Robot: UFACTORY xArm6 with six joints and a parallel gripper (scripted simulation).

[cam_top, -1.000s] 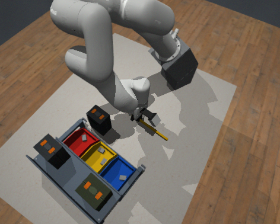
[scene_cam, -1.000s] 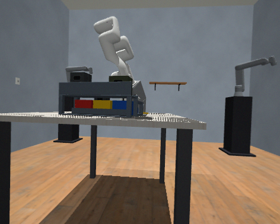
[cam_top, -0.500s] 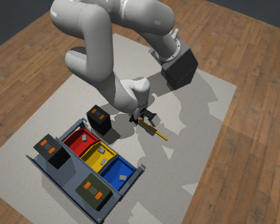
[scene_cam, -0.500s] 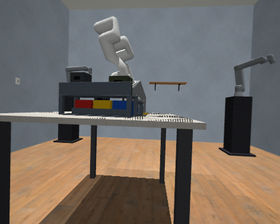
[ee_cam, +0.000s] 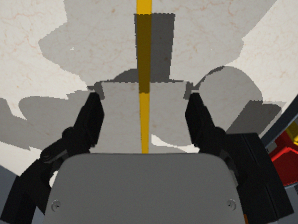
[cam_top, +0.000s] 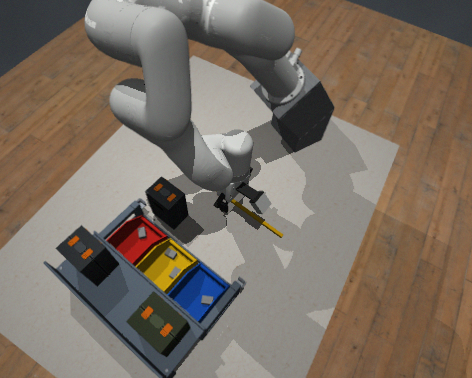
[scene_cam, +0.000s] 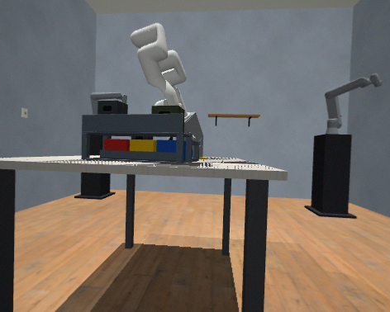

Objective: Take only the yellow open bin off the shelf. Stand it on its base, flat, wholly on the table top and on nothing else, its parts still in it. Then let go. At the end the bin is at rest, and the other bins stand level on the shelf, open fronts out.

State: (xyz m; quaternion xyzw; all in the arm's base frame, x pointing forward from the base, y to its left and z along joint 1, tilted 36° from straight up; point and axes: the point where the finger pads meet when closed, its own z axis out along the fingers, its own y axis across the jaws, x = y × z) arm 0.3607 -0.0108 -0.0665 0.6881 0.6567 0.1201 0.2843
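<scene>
Right now my hand is 20 mm above the thin yellow bar. The rest, counted from my hand: red bin: 290 mm ahead, 150 mm to the right, 20 mm above; blue bin: 320 mm ahead, 70 mm to the left, 20 mm above; yellow open bin: 300 mm ahead, 40 mm to the right, 20 mm above.
</scene>
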